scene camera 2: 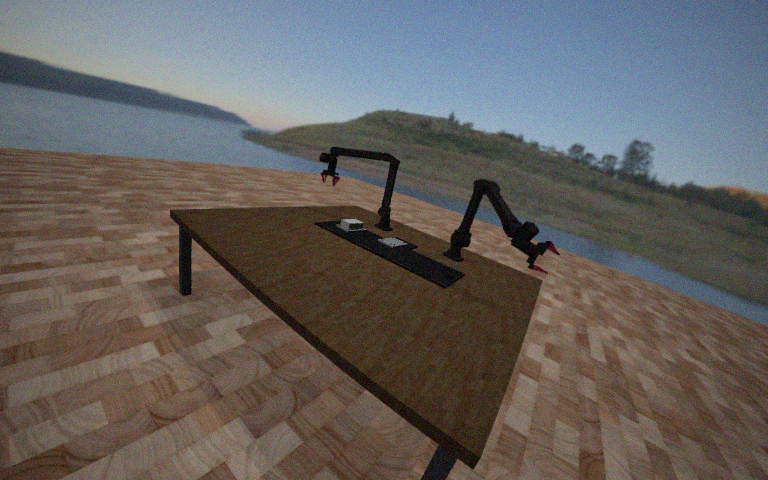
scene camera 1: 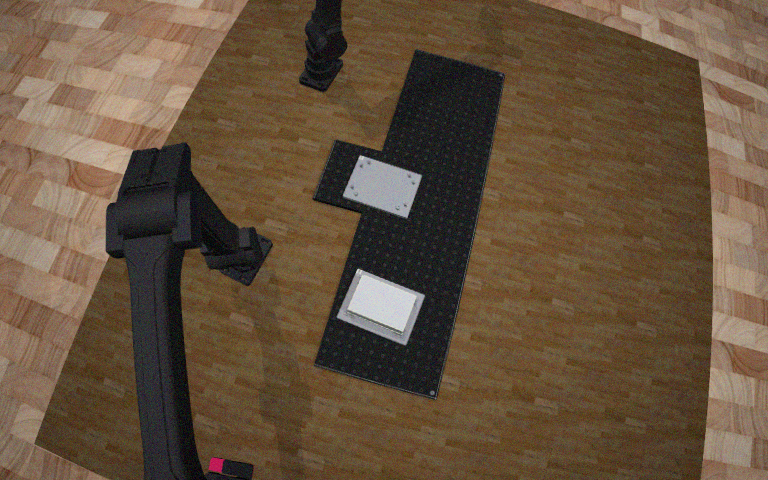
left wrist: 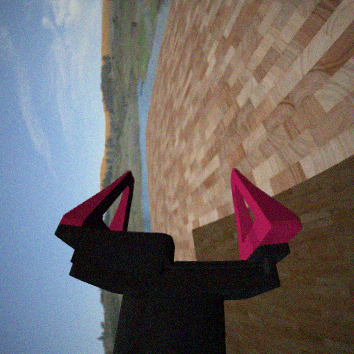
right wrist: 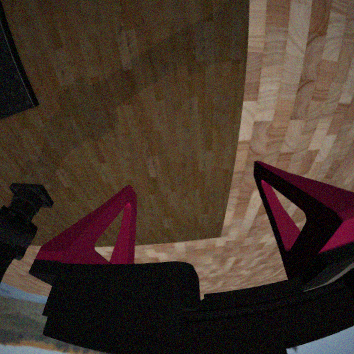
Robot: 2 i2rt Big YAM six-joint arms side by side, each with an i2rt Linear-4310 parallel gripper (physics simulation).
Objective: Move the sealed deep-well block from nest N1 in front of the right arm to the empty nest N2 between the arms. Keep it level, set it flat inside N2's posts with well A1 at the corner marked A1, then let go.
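Where they show: left gripper, fingertip midpoint: (scene camera 2: 553,264) (left wrist: 180,173); right gripper, fingertip midpoint: (scene camera 2: 328,184) (right wrist: 191,179); left arm's base, link origin: (scene camera 2: 452,257) (scene camera 1: 321,73); right arm's base, link origin: (scene camera 2: 383,228) (scene camera 1: 246,257) (right wrist: 32,193).
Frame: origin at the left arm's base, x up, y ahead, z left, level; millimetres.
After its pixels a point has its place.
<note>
The white sealed block (scene camera 1: 382,301) {y 423, x 67, z -538 mm} (scene camera 2: 351,223) {y 470, x 66, z -498 mm} sits flat on nest N1, a light grey plate (scene camera 1: 416,311) {y 500, x 25, z -519 mm} near the lower end of the black mat in scene camera 1. Nest N2 (scene camera 1: 382,186) {y 309, x 25, z -272 mm} (scene camera 2: 392,242) {y 325, x 24, z -260 mm} is a light grey plate with small posts at its corners and no block on it. My right gripper (scene camera 2: 329,180) {y 341, x 210, z -983 mm} (right wrist: 191,179) {y 341, x 210, z -983 mm} is open and empty, high up and away from the block; part of it shows at the bottom left of scene camera 1. My left gripper (scene camera 2: 552,260) {y 254, x 256, z 589 mm} (left wrist: 180,173) {y 254, x 256, z 589 mm} is open and empty, out beyond the table's edge.
The black perforated mat (scene camera 1: 447,113) {y 376, x 13, z 14 mm} (scene camera 2: 436,272) {y 388, x 13, z 119 mm} lies on the brown wooden table (scene camera 1: 589,226) {y 838, x 0, z -127 mm} (scene camera 2: 362,316) {y 999, x 0, z 223 mm} under both nests. The right arm's base (scene camera 1: 247,266) {y 142, x 114, z -599 mm} (scene camera 2: 384,225) {y 115, x 33, z -534 mm} and the left arm's base (scene camera 1: 321,75) {y 21, x 37, z -35 mm} (scene camera 2: 454,253) {y 37, x 41, z 19 mm} stand beside the mat.
</note>
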